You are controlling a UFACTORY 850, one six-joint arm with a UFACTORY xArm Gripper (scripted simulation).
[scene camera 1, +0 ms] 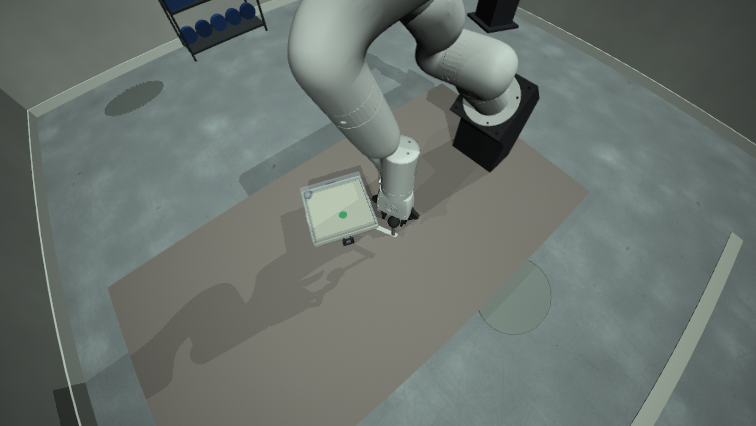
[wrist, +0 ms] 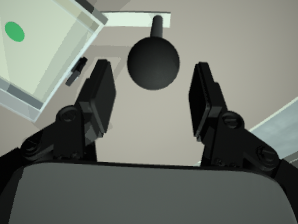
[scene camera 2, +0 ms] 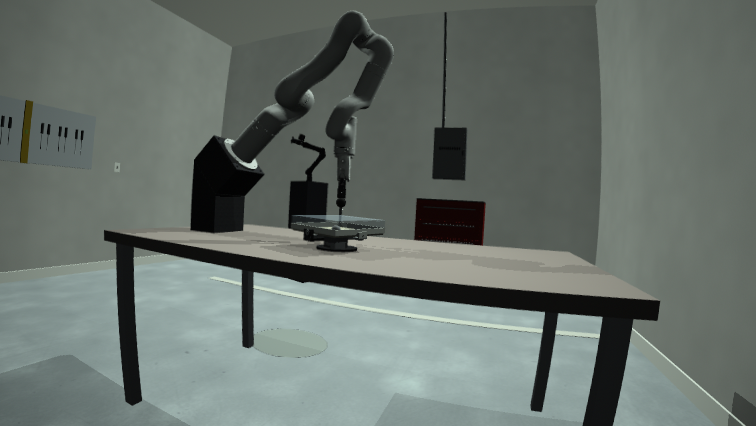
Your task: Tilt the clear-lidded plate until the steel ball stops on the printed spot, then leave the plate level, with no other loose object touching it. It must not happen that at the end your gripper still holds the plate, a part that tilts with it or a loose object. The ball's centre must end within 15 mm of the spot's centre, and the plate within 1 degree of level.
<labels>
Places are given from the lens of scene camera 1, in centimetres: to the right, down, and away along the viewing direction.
clear-lidded plate [scene camera 1: 338, 208]: -14, -2, 101
</labels>
